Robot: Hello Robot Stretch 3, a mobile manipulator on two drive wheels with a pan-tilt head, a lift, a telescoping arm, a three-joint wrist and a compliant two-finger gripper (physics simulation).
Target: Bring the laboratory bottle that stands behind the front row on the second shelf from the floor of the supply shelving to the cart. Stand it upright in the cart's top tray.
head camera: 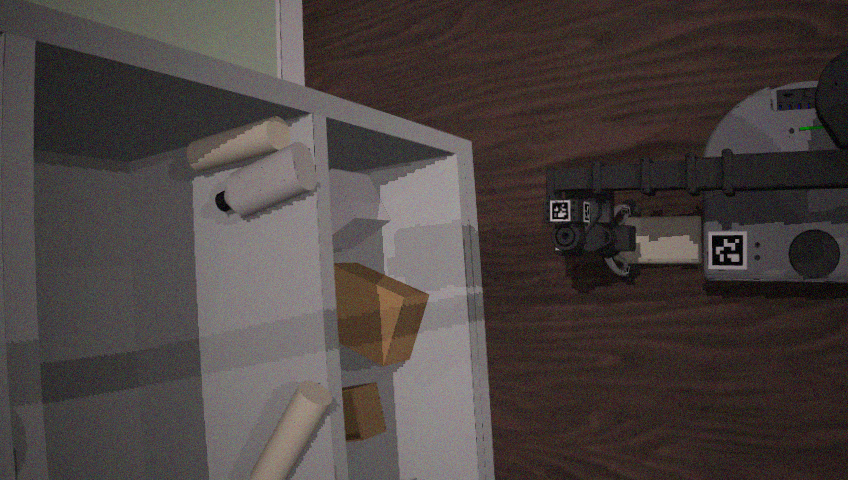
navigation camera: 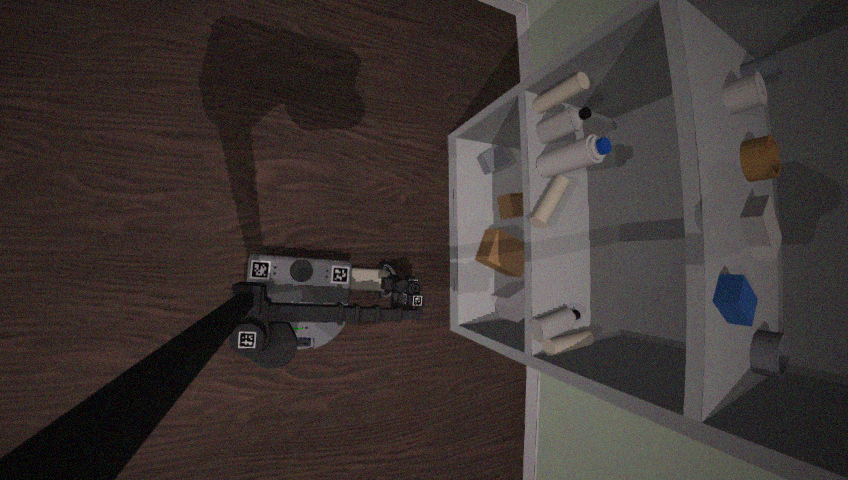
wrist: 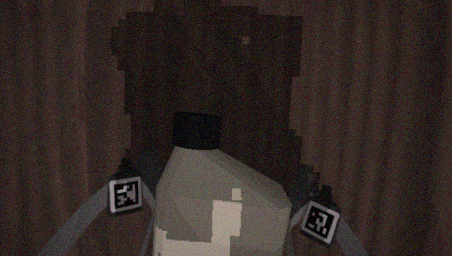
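Note:
A pale bottle with a black cap and a slanted shoulder [head camera: 669,249] [navigation camera: 365,277] [wrist: 210,200] lies on the floor beside my base. My gripper [head camera: 630,239] [navigation camera: 383,278] [wrist: 225,176] is low over it, shut on its two sides. On a low shelf of the supply shelving [head camera: 326,237] [navigation camera: 687,178] stand a white bottle with a blue cap [navigation camera: 565,157] and a white bottle with a black cap [navigation camera: 556,126]. Another black-capped white bottle [head camera: 270,181] [navigation camera: 553,324] stands towards the shelf's other end. The cart does not show.
Pale cylinders [head camera: 291,428] [navigation camera: 550,201] stand on that shelf. Orange boxes [head camera: 363,309] [navigation camera: 502,252] are on the shelf below. A blue block [navigation camera: 734,299] and an orange cylinder [navigation camera: 759,158] are on the shelf above. The shelving's front edge is beyond my wrist.

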